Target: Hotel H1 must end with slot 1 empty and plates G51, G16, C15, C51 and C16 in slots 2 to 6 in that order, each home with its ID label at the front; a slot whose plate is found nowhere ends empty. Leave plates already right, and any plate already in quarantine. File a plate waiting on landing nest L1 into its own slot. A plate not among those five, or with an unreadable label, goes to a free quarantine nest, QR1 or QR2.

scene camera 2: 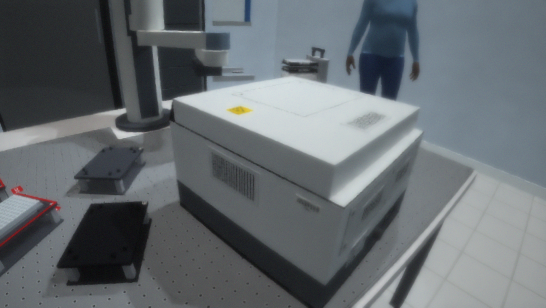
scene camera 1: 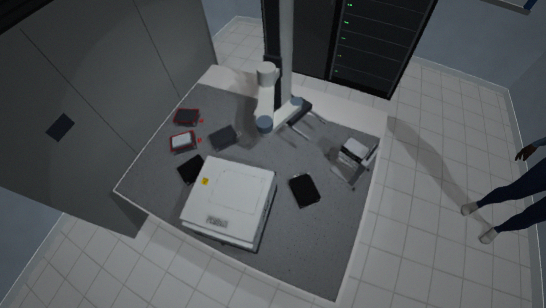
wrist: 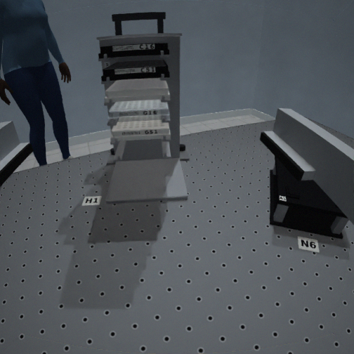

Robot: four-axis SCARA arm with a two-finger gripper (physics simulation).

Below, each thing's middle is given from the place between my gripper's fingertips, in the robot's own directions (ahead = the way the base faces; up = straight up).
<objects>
Now: hand 300 mm to the right of the hotel H1 (wrist: 173, 41), 90 mm short of it and 70 mm above it. Round my hand: white instrument (scene camera 2: 311, 243): 540 mm ahead, 260 mm to the right, 90 mm below; black nest N6 (wrist: 312, 197): 290 mm ahead, 150 mm below, 40 mm to the left; black landing nest L1 (scene camera 2: 107, 229): 620 mm to the right, 430 mm ahead, 150 mm below.
</objects>
